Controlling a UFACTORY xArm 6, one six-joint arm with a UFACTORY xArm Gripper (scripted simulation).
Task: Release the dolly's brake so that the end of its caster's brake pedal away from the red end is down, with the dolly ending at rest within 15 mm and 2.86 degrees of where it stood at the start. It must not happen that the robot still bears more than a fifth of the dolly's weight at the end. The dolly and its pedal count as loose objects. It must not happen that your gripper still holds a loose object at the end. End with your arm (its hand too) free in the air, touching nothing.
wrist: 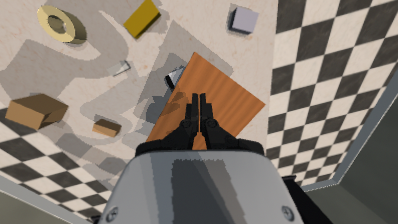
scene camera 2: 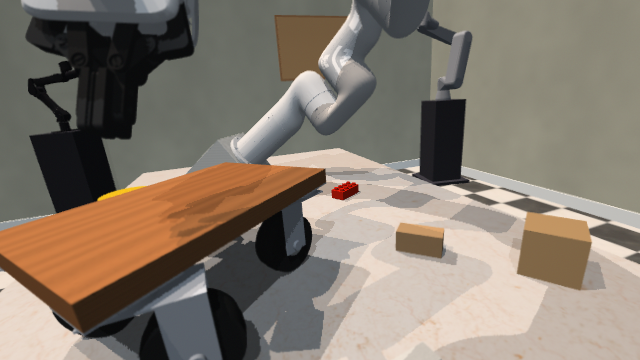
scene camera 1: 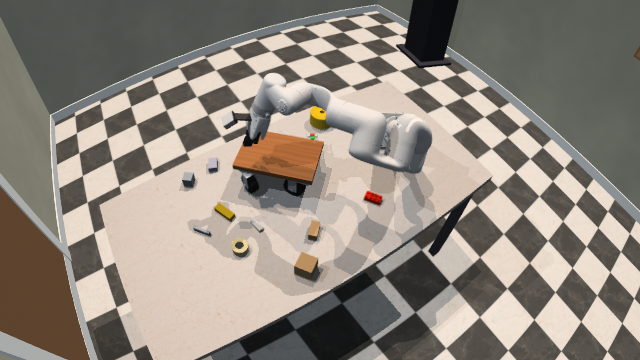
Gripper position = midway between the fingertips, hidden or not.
Observation:
I see my gripper [scene camera 2: 105, 135].
My gripper shows as well in the wrist view [wrist: 199, 101] and in scene camera 1 [scene camera 1: 246, 145].

